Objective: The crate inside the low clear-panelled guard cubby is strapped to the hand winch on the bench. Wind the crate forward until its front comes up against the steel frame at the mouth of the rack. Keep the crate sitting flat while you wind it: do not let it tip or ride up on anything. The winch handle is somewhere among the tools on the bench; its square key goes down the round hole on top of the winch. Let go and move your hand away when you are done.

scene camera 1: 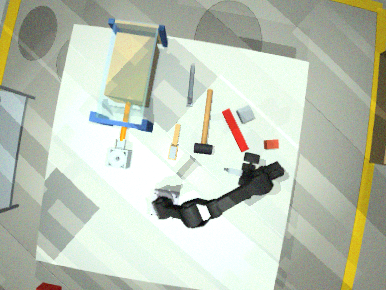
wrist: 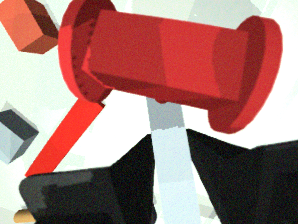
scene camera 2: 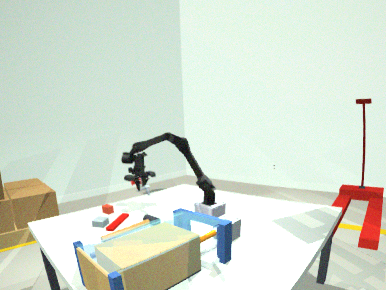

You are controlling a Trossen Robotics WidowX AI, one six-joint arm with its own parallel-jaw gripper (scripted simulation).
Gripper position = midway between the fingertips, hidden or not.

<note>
In view: my gripper [wrist: 168,136], a red bar [wrist: 80,117] and a winch handle [wrist: 177,188].
</note>
